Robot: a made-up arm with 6 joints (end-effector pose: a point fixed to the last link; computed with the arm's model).
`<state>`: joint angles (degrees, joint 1 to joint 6).
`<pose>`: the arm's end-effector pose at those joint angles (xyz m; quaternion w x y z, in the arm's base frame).
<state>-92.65 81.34 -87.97 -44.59 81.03 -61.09</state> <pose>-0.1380 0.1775 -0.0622 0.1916 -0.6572 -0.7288 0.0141</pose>
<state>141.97 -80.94 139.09 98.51 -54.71 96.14</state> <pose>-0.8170 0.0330 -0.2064 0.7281 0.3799 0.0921 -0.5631</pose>
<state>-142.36 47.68 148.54 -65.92 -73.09 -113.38</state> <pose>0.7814 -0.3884 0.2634 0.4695 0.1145 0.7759 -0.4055</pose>
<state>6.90 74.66 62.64 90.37 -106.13 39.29</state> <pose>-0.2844 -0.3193 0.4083 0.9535 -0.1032 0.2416 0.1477</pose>
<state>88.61 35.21 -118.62 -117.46 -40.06 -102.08</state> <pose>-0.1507 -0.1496 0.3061 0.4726 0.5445 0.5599 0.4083</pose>
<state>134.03 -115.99 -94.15 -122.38 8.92 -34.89</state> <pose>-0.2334 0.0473 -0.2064 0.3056 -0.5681 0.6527 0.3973</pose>
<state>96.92 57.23 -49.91 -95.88 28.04 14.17</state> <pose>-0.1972 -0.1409 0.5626 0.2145 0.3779 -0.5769 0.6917</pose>
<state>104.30 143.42 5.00 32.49 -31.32 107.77</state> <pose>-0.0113 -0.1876 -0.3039 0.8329 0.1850 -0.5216 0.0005</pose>
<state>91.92 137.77 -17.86 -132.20 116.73 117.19</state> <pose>-0.7594 0.0116 -0.1088 0.2546 -0.8077 0.5026 0.1738</pose>
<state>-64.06 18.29 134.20 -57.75 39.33 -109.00</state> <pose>0.5427 0.6441 0.0985 0.1093 0.4641 0.6830 0.5533</pose>
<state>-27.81 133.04 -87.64 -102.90 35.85 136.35</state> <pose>0.0455 0.4605 -0.0158 0.2673 0.2301 0.4048 0.8436</pose>
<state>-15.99 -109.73 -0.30 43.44 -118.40 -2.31</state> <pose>0.4762 -0.4561 0.2559 0.4293 -0.1371 -0.8287 0.3320</pose>
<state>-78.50 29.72 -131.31 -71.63 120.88 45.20</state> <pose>0.0938 0.3408 0.1187 0.3558 0.7250 0.2351 0.5408</pose>
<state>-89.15 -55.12 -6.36 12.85 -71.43 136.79</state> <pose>0.1396 -0.4585 0.4245 0.6639 0.0479 0.6236 0.4099</pose>
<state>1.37 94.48 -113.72 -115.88 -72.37 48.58</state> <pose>-0.4880 0.1638 0.3938 0.8876 -0.4186 -0.1807 -0.0663</pose>
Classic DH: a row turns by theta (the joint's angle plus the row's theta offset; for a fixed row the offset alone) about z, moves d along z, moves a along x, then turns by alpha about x. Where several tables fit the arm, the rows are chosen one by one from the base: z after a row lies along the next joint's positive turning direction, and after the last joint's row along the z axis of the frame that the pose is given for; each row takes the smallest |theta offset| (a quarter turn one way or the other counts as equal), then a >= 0, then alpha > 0; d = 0 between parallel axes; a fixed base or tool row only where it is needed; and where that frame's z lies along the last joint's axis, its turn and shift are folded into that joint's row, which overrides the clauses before.
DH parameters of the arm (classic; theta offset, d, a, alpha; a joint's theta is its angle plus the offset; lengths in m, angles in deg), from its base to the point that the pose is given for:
joint 1: 0 0.1456 0.066 90
joint 2: 0 -0.4554 -0.0953 -90
joint 3: 41.89 0 -0.1251 180
joint 4: 41.89 -0.3566 0.3012 -90
joint 5: -90 0.3702 0.0443 90
joint 6: 90 0.1314 0.179 -90
tool (fixed): 90 0.0987 0 0

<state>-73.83 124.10 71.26 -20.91 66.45 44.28</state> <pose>0.3389 0.5064 0.2930 0.0429 -0.7651 -0.5229 0.3734</pose>
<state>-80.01 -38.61 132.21 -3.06 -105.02 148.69</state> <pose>0.8161 -0.1817 0.5729 0.0090 -0.6085 -0.3346 0.7195</pose>
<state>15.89 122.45 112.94 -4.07 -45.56 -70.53</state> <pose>-0.6253 0.5617 0.3490 0.7798 -0.4222 -0.2748 0.3716</pose>
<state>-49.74 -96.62 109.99 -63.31 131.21 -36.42</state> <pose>1.0407 0.3445 0.4645 0.3700 -0.7422 0.5016 0.2462</pose>
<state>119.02 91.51 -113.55 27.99 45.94 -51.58</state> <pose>-0.6780 -0.4808 -0.5746 0.5342 0.7579 -0.0039 -0.3743</pose>
